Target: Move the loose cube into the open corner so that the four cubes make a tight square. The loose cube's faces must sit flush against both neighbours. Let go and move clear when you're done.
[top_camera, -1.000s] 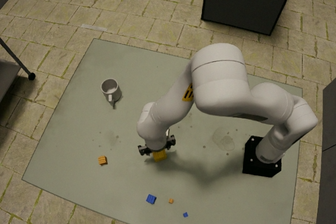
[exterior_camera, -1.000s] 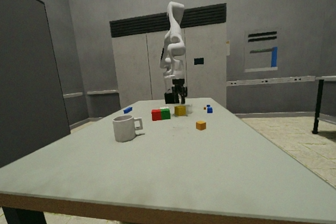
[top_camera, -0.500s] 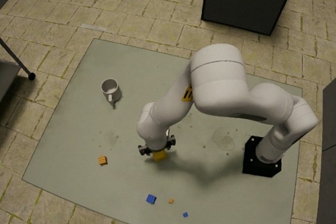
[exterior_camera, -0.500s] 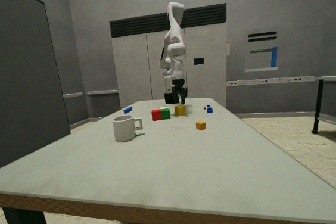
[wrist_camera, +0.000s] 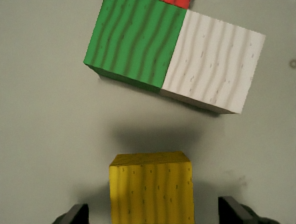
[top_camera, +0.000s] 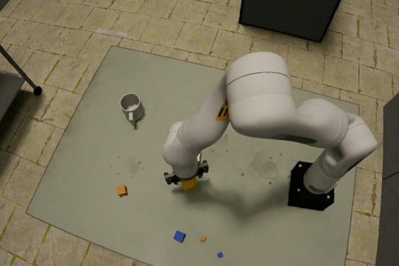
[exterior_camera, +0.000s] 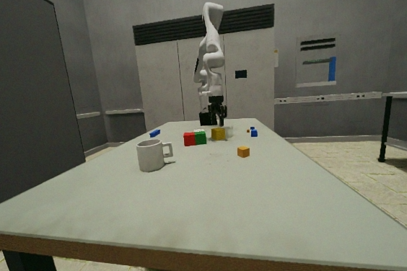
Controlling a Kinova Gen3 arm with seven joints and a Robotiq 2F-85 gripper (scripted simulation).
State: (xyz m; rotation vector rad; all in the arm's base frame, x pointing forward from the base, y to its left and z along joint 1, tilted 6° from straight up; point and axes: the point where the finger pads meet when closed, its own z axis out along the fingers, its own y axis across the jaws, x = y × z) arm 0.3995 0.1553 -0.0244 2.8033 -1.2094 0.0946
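My hand is 6 cm above the yellow cube. Round my hand: green cube: 8 cm ahead, 7 cm to the right, 6 cm below; then white cube: 3 cm ahead, 9 cm to the right, 6 cm below; then red cube: 10 cm ahead, 12 cm to the right, 6 cm below.
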